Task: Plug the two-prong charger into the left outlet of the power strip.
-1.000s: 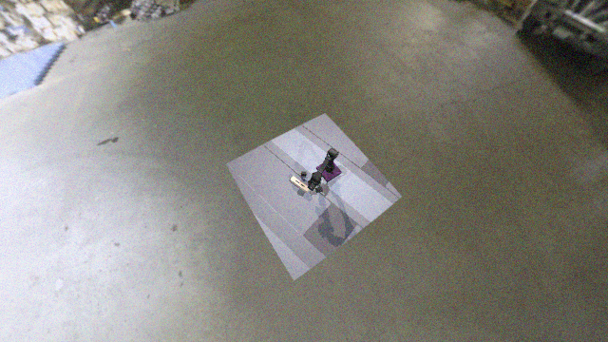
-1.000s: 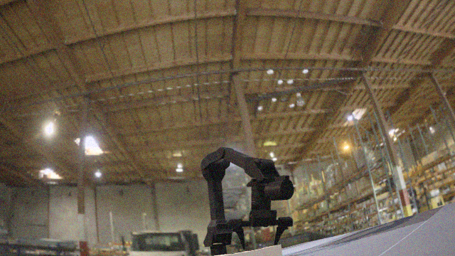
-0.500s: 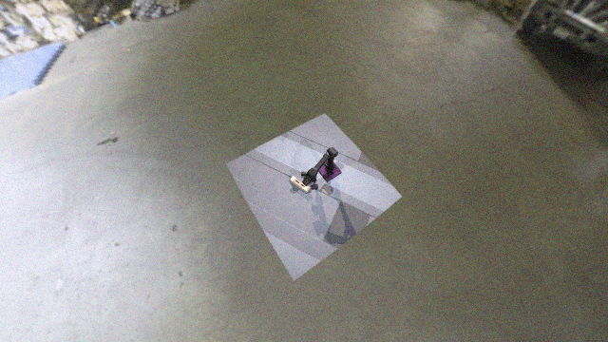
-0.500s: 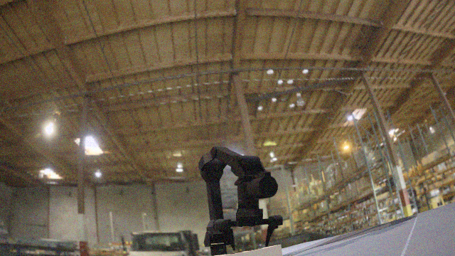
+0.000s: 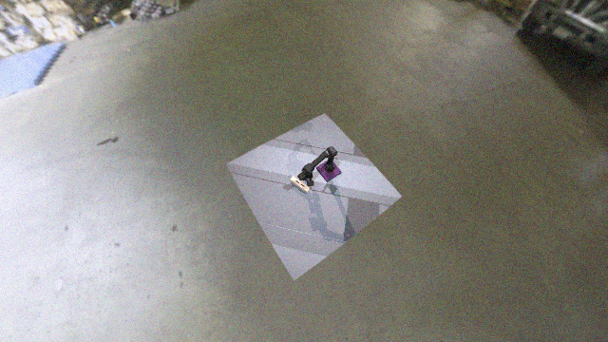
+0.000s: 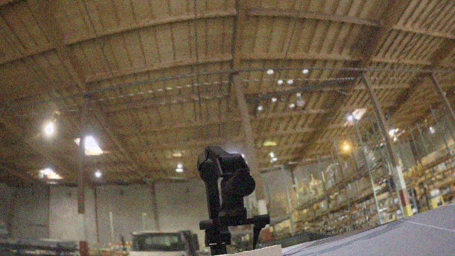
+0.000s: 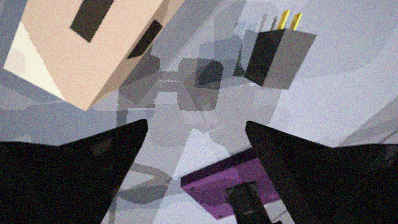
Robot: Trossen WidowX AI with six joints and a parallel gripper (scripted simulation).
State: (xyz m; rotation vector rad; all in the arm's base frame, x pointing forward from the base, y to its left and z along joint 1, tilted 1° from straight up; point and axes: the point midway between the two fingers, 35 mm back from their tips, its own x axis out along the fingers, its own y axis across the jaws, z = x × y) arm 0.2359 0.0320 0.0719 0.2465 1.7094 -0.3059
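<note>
Now: the two-prong charger 4 cm ahead of my gripper tip, 10 cm to the right of it and 4 cm below it.
</note>
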